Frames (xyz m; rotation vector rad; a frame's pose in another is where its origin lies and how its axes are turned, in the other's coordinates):
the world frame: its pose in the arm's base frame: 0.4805 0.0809 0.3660 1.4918 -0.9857 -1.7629
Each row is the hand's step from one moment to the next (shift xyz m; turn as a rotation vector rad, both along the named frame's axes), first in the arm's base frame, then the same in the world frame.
Working: the arm's base frame: its pose in the world frame: 0.3403 -0.2641 0.4310 -1.4918 0.9857 1.7629

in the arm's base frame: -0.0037 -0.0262 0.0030 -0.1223 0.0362 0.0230
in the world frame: 0.0210 0.0164 0.0000 -0.0215 0.0013 0.1278
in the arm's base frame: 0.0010 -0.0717 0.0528 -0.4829 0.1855 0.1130
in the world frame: 0.0322 0.0827 -0.0072 -0.1321 0.0014 0.5127
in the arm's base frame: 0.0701 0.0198 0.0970 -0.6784 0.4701 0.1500
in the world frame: -0.0791 0.0713 -0.0581 -0.3561 -0.1163 0.7506
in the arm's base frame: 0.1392 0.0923 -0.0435 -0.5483 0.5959 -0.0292
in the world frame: -0.0780 -0.0868 -0.1272 -0.3897 -0.3359 0.6260
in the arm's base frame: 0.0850 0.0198 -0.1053 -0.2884 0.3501 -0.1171
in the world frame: 0.0241 -0.1005 -0.0896 -0.1824 -0.2824 0.3262
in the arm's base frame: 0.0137 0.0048 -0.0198 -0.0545 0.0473 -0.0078
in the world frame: 0.0040 -0.0194 -0.0144 -0.0262 -0.0312 0.0601
